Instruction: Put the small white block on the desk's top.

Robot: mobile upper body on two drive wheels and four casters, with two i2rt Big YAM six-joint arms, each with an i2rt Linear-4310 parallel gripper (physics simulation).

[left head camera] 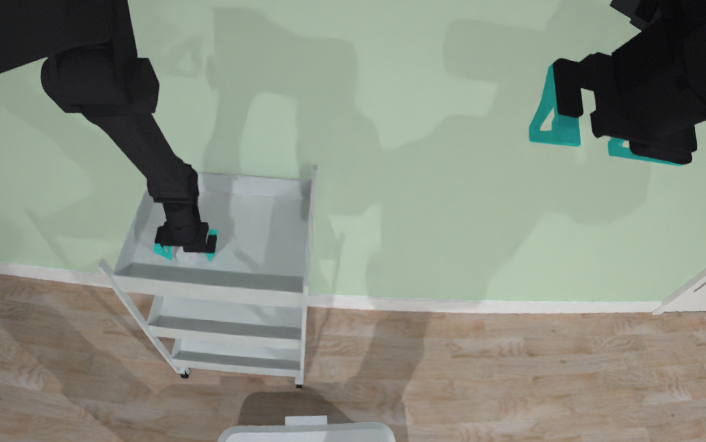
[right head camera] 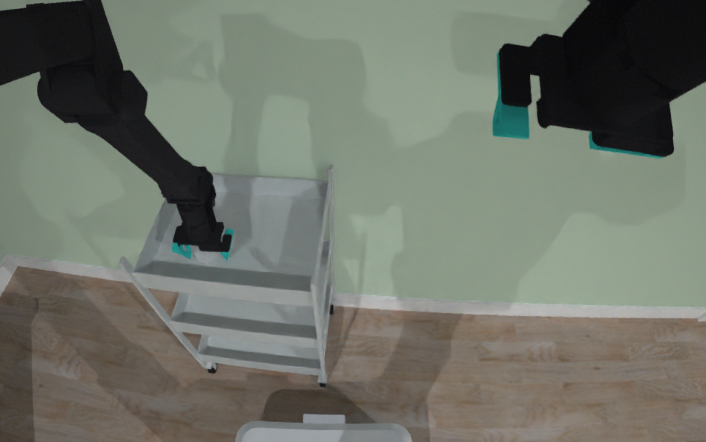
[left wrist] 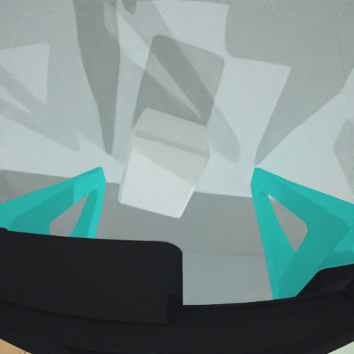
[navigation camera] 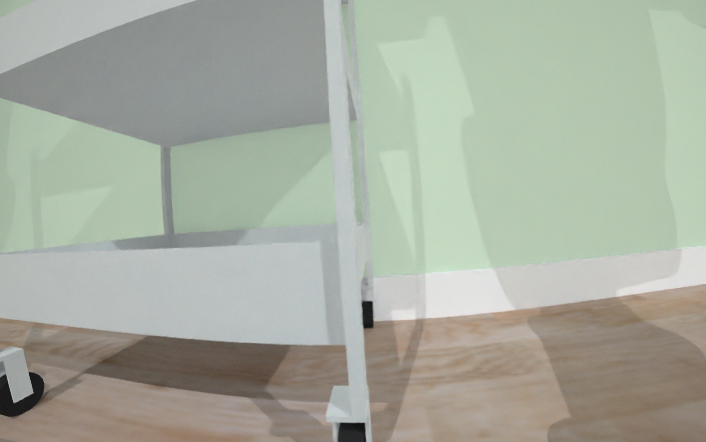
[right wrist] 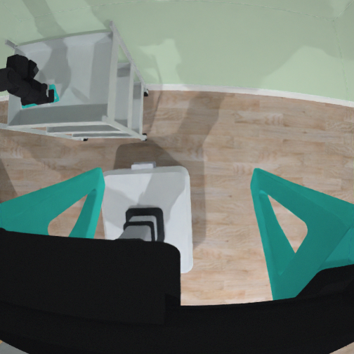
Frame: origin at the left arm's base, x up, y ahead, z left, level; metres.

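Seen in the pictures: left gripper, fingertip midpoint: [left head camera: 190, 258] [right head camera: 208, 257]; right gripper, fingertip midpoint: [left head camera: 571, 142] [right head camera: 544, 135].
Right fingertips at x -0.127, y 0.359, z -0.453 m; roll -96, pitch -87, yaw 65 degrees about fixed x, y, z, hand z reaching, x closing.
Note:
Pixels of each thing's top centre, then the offset from my right fingertips to it. "spot": a spot on its surface instead.
- small white block at its top centre: [left head camera: 186, 248] [right head camera: 204, 247] dz +0.518, dx -0.587, dy +0.281 m
- white trolley at a spot on its surface: [right head camera: 224, 284] spot: dz +0.437, dx -0.557, dy +0.162 m
The small white block [left head camera: 187, 256] [right head camera: 208, 254] [left wrist: 165, 165] lies in the top tray of a white trolley [left head camera: 208, 284] [right head camera: 224, 284], near the tray's front wall. My left gripper [left head camera: 186, 250] [right head camera: 203, 249] [left wrist: 177, 175] is open over the block. In the left wrist view the block shows between the two teal fingertips, nearer the left one, with gaps on both sides, and slightly turned. My right gripper [left head camera: 593, 145] [right head camera: 559, 140] [right wrist: 177, 176] is open and empty, away to the right of the trolley. A desk does not show in these views.
The trolley also shows in the right wrist view [right wrist: 114, 75] and the navigation camera view [navigation camera: 341, 208]; it has raised tray walls, corner posts and lower shelves. It stands by a green wall [left head camera: 442, 234] [navigation camera: 547, 156]. The robot's white base [left head camera: 307, 433] [right wrist: 175, 200] is in front of it.

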